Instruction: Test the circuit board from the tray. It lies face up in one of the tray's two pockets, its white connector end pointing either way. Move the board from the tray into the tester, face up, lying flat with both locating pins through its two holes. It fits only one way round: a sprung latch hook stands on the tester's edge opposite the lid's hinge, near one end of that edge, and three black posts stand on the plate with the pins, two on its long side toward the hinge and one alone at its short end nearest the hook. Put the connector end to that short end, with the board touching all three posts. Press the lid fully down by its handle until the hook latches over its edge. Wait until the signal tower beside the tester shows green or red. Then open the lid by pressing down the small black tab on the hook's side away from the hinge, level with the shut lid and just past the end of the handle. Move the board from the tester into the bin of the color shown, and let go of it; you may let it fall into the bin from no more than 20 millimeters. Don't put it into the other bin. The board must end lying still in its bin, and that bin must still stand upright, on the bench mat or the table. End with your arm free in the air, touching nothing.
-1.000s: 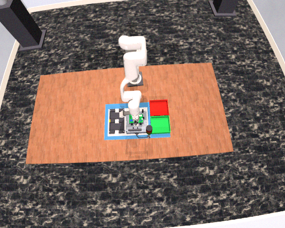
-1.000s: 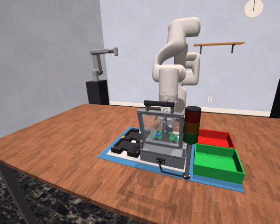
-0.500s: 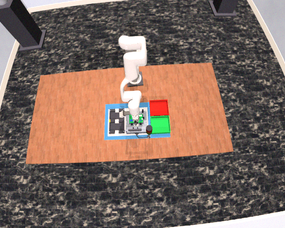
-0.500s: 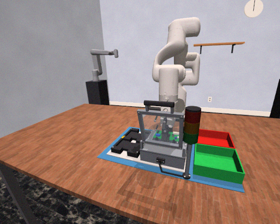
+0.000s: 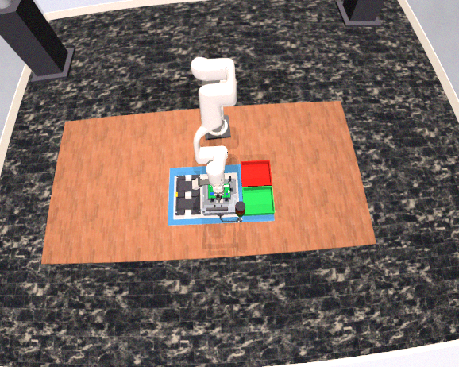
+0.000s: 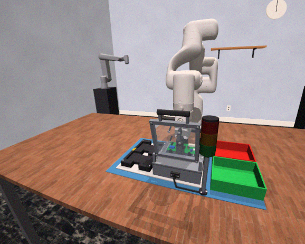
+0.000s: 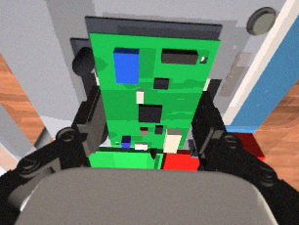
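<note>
Now: the green circuit board right at my hand. The rest, counted from my hand: small black tab: 60 mm behind, 60 mm to the left; clear lid: 120 mm ahead, 100 mm above; tester plate: 10 mm ahead, 10 mm to the left, 10 mm below.
</note>
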